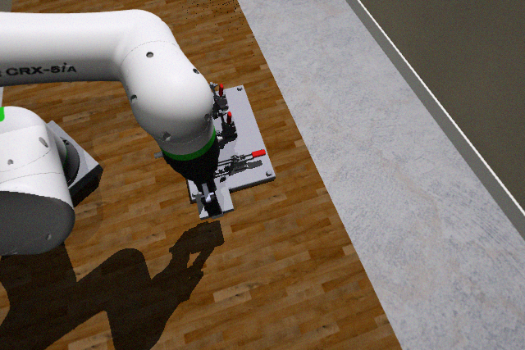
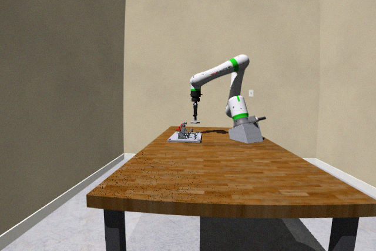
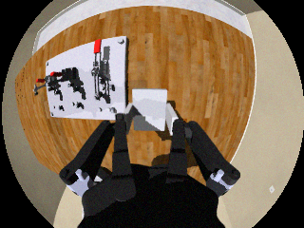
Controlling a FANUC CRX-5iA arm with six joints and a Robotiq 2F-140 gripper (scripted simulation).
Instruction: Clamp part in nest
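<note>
My gripper is now 3 cm short of the grey fixture plate, 24 cm to the right of it and 12 cm above it. From my hand the other things lie so: part: 3 cm below.
</note>
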